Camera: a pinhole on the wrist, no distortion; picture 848 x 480 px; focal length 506.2 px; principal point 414.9 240.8 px. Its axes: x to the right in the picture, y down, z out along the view. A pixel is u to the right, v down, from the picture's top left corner.
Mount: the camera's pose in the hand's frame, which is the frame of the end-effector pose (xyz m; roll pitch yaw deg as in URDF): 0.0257 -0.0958 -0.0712 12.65 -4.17 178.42
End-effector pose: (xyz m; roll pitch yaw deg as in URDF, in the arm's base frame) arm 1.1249 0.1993 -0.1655 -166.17 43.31 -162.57
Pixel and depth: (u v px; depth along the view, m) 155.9 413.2 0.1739
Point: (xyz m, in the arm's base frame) 1.1264 0.0532 -0.3060
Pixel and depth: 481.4 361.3 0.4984
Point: 1.4546 0.0880 -0.4601
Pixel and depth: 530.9 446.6 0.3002
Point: 1.3380 0.0524 -0.3038
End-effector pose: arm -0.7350 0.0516 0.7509 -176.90 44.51 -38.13
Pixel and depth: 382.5 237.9 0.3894
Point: -0.8415 0.1686 0.4773
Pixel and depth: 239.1 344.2 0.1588
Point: -0.6667 0.1239 0.6281
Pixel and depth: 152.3 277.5 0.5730
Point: -0.7619 0.1309 0.1579
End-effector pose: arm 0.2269 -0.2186 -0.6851 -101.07 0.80 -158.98
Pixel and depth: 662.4 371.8 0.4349
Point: 0.5156 -0.5415 -0.6548
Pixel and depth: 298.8 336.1 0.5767
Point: 0.2227 -0.7667 -0.7059
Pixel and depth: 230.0 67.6 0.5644
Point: 0.1060 -0.6645 -0.9753
